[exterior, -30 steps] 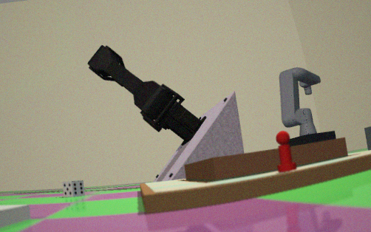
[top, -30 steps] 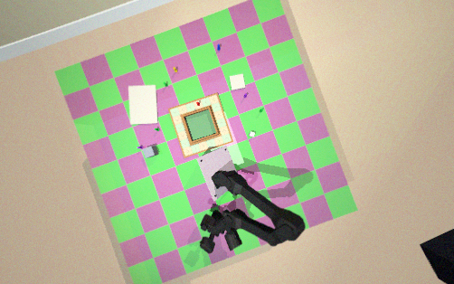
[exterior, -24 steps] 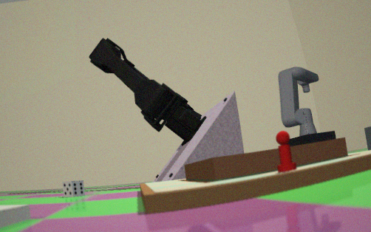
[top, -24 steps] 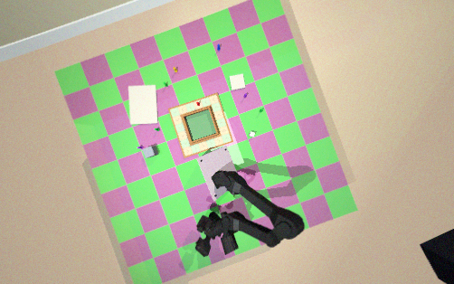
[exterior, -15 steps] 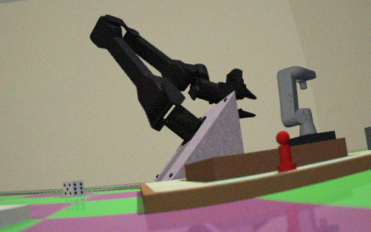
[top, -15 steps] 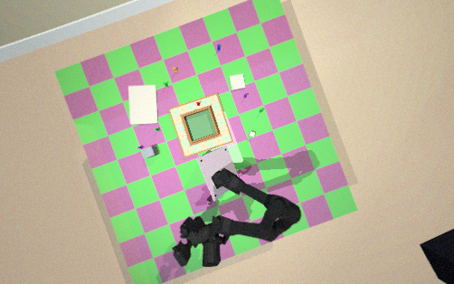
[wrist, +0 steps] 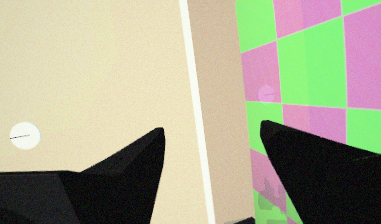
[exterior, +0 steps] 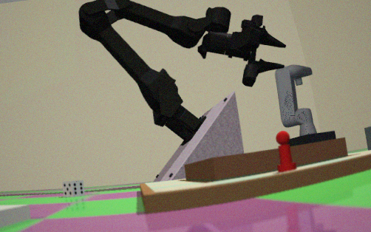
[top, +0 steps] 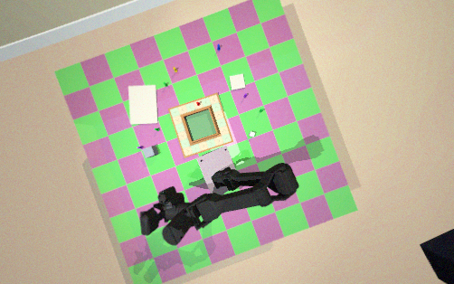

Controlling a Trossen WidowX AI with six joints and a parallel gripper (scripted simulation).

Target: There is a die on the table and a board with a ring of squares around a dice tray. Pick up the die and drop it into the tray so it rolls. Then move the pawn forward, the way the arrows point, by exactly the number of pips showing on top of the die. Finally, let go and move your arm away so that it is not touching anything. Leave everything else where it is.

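Right now the white die is 520 mm to the right of my gripper tip, 260 mm below it and 60 mm ahead of it. The rest, counted from my gripper tip: blue pawn: 570 mm to the right, 570 mm ahead, 260 mm below; red pawn: 340 mm ahead, 330 mm to the right, 250 mm below; grey block: 250 mm below, 230 mm ahead, 20 mm to the left.
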